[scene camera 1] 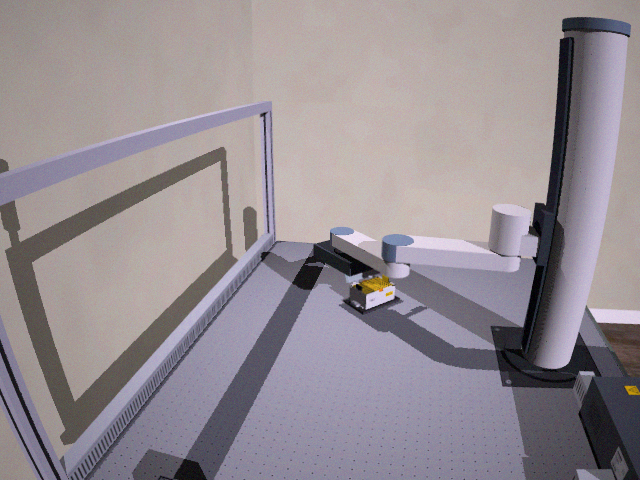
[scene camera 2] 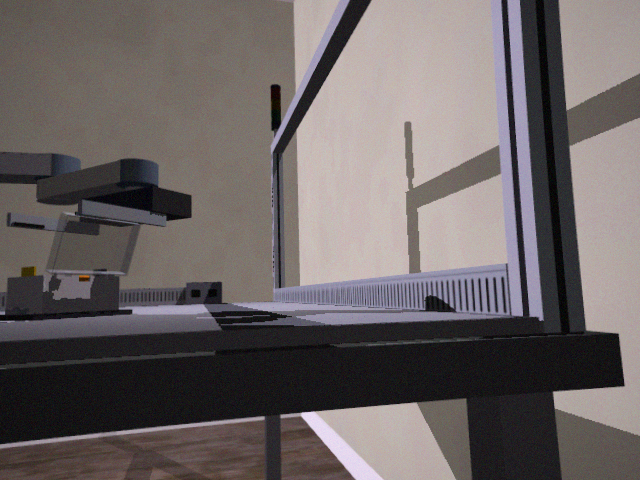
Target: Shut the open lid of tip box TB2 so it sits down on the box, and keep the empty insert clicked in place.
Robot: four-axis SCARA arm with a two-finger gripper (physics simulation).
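Places are measured from the arm's base along level axes (x ahead, y left, z up), in metres.
Pixels of known places: gripper, between the fingertips: point(scene camera 2: 42, 213); arm's base, origin of its link: point(scene camera 1: 544, 359).
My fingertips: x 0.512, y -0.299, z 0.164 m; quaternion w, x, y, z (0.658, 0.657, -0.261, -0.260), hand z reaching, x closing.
Note:
For each thing: its top centre in the pictures, then the offset to it from my fingertips. "*": a spot on its surface instead.
- Tip box TB2, centre of its top: point(scene camera 2: 66, 273) point(scene camera 1: 372, 283) 0.023 m ahead, 0.043 m left, 0.086 m down
- dark base plate, a spot on its surface: point(scene camera 1: 363, 310) * 0.041 m ahead, 0.122 m left, 0.144 m down
- yellow insert, centre of its top: point(scene camera 2: 66, 268) point(scene camera 1: 372, 280) 0.023 m ahead, 0.043 m left, 0.077 m down
- dark cabinet, a spot on its surface: point(scene camera 1: 610, 413) * 0.549 m back, 0.676 m left, 0.037 m down
- grey socket box, centre of its top: point(scene camera 2: 204, 282) 0.238 m ahead, 0.966 m left, 0.077 m down
Tip box TB2 point(scene camera 1: 380, 297) point(scene camera 2: 25, 297) is a white box on a dark base plate point(scene camera 1: 363, 310). Its clear lid point(scene camera 2: 93, 248) stands open, steeply upright and leaning, along one side of the box. The yellow insert point(scene camera 1: 374, 284) point(scene camera 2: 28, 271) lies in the box top; whether it is clicked in fully I cannot tell. My gripper point(scene camera 2: 88, 219) is open and empty, its two long pale fingers wide apart at the height of the lid's upper edge. One finger overlaps that edge in scene camera 2; contact is unclear. In scene camera 1 the arm and the dark gripper body hide most of the fingers.
The arm's tall white column point(scene camera 1: 584, 206) stands at the right. A dark cabinet point(scene camera 1: 610, 413) is at the near right. A guard frame point(scene camera 1: 134, 139) point(scene camera 2: 315, 77) runs along one table edge. A grey socket box point(scene camera 2: 204, 292) and a signal tower point(scene camera 2: 275, 107) stand farther back.

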